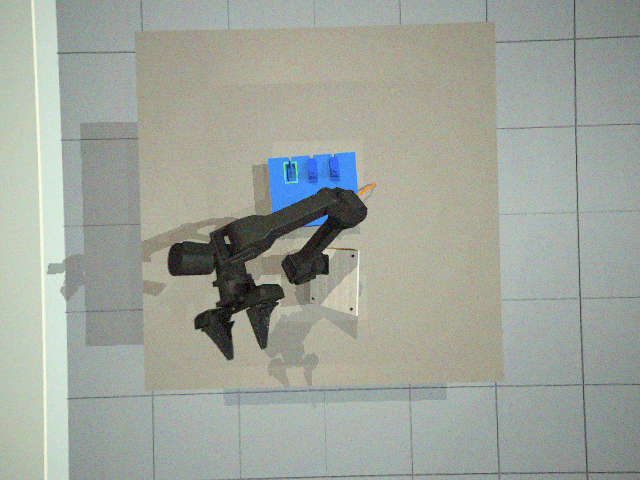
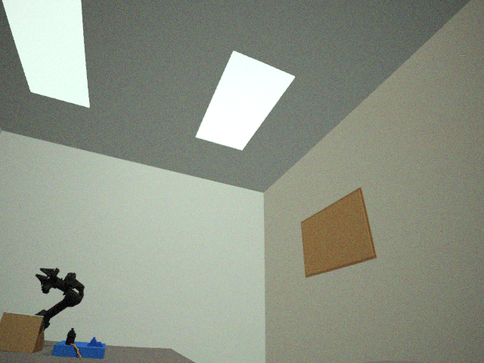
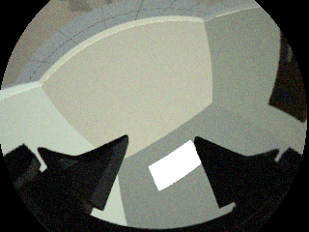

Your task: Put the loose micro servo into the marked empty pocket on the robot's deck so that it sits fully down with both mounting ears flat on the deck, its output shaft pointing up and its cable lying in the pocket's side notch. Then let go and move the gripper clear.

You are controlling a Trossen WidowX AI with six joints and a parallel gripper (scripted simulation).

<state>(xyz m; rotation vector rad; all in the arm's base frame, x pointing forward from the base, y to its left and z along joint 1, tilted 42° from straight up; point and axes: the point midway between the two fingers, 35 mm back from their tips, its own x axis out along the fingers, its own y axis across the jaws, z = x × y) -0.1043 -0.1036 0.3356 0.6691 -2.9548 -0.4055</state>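
Right now the blue robot deck is 340 mm ahead of my gripper tip, 120 mm to the right of it and 390 mm below it.
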